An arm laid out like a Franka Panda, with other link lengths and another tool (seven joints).
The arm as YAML. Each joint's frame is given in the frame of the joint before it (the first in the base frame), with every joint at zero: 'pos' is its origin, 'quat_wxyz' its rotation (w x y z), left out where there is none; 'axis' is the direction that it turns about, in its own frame. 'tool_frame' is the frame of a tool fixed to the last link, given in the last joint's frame.
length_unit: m
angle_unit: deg
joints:
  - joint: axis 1
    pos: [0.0, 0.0, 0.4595]
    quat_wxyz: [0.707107, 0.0, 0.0, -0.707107]
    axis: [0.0, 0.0, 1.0]
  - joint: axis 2
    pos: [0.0, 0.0, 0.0]
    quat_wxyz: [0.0, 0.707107, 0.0, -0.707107]
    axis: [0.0, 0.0, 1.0]
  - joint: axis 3
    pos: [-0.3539, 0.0, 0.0]
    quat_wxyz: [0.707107, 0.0, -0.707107, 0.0]
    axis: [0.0, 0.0, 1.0]
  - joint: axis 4
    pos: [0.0, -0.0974, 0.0]
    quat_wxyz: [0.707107, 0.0, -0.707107, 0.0]
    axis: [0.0, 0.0, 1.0]
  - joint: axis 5
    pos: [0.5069, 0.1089, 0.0]
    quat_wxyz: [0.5, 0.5, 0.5, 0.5]
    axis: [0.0, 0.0, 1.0]
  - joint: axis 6
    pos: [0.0, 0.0, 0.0]
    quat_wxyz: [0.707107, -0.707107, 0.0, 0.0]
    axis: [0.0, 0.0, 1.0]
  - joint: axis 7
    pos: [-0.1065, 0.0, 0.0]
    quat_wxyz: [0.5, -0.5, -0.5, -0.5]
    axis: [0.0, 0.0, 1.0]
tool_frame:
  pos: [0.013, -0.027, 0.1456]
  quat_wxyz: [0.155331, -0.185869, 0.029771, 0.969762]
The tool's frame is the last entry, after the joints.
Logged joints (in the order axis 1, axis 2, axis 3, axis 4, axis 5, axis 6, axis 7), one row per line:
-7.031 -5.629 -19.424 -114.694 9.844 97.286 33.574
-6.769 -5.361 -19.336 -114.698 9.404 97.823 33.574
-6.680 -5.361 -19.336 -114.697 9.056 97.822 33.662
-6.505 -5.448 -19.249 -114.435 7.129 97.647 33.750
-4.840 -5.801 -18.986 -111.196 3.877 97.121 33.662
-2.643 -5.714 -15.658 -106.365 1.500 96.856 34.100
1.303 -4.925 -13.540 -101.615 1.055 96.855 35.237
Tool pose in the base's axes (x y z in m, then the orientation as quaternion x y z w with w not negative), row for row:
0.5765 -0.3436 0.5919 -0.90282 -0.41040 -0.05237 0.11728
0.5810 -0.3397 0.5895 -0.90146 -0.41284 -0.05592 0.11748
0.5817 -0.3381 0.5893 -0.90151 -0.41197 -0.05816 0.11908
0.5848 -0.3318 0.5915 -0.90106 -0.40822 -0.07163 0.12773
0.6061 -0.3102 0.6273 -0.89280 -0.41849 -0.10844 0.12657
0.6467 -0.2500 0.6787 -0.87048 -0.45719 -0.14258 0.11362
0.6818 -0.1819 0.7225 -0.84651 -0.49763 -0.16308 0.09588
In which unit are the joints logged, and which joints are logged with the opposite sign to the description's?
The joints are logged in degrees. Opposite sign: axis 5.
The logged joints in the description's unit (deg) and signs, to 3 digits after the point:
-7.031 -5.629 -19.424 -114.694 -9.844 97.286 33.574
-6.769 -5.361 -19.336 -114.698 -9.404 97.823 33.574
-6.680 -5.361 -19.336 -114.697 -9.056 97.822 33.662
-6.505 -5.448 -19.249 -114.435 -7.129 97.647 33.750
-4.840 -5.801 -18.986 -111.196 -3.877 97.121 33.662
-2.643 -5.714 -15.658 -106.365 -1.500 96.856 34.100
1.303 -4.925 -13.540 -101.615 -1.055 96.855 35.237

